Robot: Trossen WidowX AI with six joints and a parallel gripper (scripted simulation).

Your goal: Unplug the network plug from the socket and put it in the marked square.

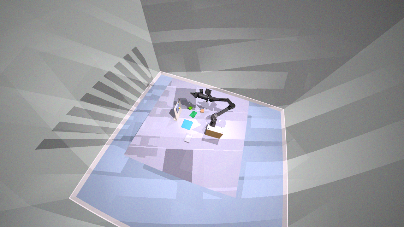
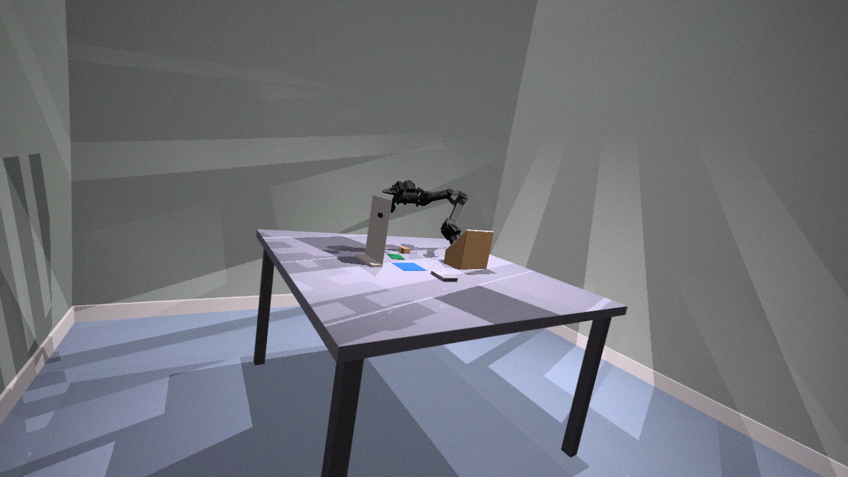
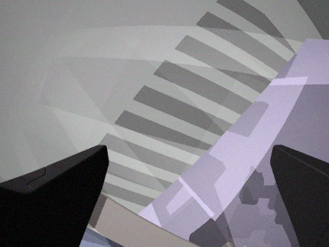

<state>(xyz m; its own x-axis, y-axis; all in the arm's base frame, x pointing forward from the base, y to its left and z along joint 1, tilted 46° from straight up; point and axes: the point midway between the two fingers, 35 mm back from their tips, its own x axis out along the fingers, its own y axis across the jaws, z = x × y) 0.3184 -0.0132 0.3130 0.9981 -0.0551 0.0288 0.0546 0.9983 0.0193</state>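
Right now my gripper tip is 21 cm to the right of the network plug, 8 cm short of it and 6 cm above it. From my gripper tip the other things lie so: upright panel (22 cm to the left, 15 cm below, 10 cm ahead); small block (27 cm below, 17 cm behind, 4 cm to the left); blue square (29 cm to the left, 28 cm below, 5 cm behind).
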